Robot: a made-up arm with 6 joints.
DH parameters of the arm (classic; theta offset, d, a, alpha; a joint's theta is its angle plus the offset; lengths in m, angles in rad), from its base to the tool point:
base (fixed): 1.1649 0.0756 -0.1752 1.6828
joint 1: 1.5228 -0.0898 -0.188 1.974
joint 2: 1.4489 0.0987 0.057 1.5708
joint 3: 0 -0.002 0.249 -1.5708
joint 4: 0 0.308 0.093 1.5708
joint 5: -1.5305 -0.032 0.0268 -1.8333
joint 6: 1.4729 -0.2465 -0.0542 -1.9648
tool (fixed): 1.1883 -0.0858 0 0
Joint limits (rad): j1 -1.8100..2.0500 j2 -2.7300..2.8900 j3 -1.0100..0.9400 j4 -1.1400..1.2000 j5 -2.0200..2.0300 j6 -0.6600..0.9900
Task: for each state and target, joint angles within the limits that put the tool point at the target. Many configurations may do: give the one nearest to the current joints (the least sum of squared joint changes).
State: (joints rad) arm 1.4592 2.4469 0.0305 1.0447 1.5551 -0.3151
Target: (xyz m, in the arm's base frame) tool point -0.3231 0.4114 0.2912
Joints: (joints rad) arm 1.7214 2.4552 0.1847 1.2000 1.0525 -0.1113
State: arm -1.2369 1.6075 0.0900 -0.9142 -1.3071 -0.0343
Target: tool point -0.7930 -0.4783 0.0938
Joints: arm -1.8100 2.3966 -0.6821 -1.1083 -1.4020 0.2322
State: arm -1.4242 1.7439 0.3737 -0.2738 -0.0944 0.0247
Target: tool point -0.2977 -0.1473 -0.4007
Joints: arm -1.0542 1.6449 0.2777 -0.0258 -0.3381 -0.1813
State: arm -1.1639 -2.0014 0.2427 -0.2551 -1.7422 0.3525
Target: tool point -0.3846 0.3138 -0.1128
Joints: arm -0.9913 -1.8806 -0.3669 -0.2714 -1.3694 0.3439
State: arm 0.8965 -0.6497 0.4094 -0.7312 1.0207 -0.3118
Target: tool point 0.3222 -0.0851 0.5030
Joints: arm 1.2290 0.0183 0.0851 -0.0918 1.9986 0.0890
